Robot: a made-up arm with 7 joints.
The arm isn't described. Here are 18 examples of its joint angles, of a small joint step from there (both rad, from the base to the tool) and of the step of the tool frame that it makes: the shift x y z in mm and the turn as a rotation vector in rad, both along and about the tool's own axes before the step.
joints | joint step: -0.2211 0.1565 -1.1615 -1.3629 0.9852 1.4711 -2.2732 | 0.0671 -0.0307 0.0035 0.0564 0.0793 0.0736 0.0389
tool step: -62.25 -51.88 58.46 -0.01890 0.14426 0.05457
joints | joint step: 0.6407 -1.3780 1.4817 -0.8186 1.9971 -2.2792 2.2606 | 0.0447 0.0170 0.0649 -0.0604 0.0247 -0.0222 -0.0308
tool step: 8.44 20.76 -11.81 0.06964 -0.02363 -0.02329
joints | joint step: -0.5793 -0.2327 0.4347 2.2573 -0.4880 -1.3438 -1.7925 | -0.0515 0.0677 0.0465 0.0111 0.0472 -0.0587 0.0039
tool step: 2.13 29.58 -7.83 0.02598 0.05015 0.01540
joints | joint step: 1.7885 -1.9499 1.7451 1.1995 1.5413 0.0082 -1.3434 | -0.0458 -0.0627 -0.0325 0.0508 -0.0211 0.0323 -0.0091
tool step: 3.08 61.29 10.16 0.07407 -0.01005 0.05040
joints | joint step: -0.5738 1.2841 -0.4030 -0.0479 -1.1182 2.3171 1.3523 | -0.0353 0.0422 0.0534 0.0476 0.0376 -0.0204 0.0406
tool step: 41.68 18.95 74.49 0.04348 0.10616 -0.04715
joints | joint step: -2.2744 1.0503 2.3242 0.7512 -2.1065 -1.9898 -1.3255 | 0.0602 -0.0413 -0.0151 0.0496 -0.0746 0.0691 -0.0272
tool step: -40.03 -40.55 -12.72 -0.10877 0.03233 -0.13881
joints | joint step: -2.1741 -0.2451 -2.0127 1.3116 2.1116 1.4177 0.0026 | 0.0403 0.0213 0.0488 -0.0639 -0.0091 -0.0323 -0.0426
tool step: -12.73 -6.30 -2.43 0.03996 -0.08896 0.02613
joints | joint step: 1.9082 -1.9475 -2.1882 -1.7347 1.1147 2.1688 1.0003 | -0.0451 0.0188 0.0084 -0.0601 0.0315 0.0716 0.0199
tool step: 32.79 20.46 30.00 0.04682 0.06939 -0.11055
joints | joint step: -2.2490 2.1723 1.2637 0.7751 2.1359 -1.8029 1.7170 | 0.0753 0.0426 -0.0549 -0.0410 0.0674 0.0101 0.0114
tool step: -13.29 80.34 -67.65 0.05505 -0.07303 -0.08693
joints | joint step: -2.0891 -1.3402 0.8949 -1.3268 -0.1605 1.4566 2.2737 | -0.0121 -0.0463 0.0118 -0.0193 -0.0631 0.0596 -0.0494
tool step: -13.88 -58.09 -49.48 0.06813 -0.09656 0.06547
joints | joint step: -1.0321 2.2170 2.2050 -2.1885 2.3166 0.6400 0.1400 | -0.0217 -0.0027 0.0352 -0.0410 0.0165 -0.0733 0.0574
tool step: -2.02 -25.24 22.51 0.03153 0.06257 0.05433
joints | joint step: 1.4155 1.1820 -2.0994 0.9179 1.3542 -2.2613 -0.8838 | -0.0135 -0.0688 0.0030 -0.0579 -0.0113 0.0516 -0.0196
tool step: -4.79 -22.33 -1.64 -0.13547 -0.03710 -0.10697
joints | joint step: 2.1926 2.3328 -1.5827 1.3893 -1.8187 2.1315 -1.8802 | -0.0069 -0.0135 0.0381 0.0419 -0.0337 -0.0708 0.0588
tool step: 31.42 24.87 13.39 0.03914 -0.00647 -0.03023
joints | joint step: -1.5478 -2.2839 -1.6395 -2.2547 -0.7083 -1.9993 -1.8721 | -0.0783 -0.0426 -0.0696 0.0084 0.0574 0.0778 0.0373
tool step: 0.68 -5.10 -31.00 -0.02839 0.02571 0.01427
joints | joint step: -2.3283 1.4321 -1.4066 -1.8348 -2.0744 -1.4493 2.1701 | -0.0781 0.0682 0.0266 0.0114 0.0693 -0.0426 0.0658
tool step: 11.16 -56.45 8.81 -0.00736 0.05148 0.05159
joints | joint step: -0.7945 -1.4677 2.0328 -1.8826 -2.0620 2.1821 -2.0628 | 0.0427 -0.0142 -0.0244 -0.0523 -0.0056 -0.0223 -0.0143
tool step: 43.34 26.07 -10.21 0.03802 -0.07146 -0.06586
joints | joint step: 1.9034 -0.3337 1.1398 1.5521 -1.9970 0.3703 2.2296 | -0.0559 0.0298 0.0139 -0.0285 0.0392 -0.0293 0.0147
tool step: 17.92 51.75 28.59 -0.06297 0.05865 -0.05699
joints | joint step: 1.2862 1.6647 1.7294 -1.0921 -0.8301 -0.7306 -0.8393 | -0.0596 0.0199 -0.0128 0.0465 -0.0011 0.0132 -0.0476
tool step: 8.27 3.66 -9.53 -0.06191 -0.03086 0.04823
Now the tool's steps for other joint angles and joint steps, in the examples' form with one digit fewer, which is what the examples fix.
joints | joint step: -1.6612 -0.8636 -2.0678 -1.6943 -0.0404 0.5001 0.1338 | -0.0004 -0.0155 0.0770 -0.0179 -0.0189 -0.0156 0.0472
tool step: 21.0 -9.5 9.8 0.0297 0.1014 0.0391
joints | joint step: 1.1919 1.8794 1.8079 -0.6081 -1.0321 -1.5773 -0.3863 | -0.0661 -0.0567 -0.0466 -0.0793 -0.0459 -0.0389 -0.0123
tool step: 30.8 7.1 -1.7 -0.0185 0.1063 0.1134
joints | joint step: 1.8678 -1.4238 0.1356 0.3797 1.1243 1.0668 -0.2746 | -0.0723 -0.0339 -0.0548 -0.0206 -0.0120 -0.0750 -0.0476
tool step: -32.4 4.9 -22.6 -0.0042 -0.0893 0.0708
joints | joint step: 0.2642 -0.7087 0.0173 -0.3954 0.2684 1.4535 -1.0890 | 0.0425 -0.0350 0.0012 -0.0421 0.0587 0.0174 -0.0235
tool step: -5.6 0.0 -31.4 -0.0580 -0.0004 0.0501
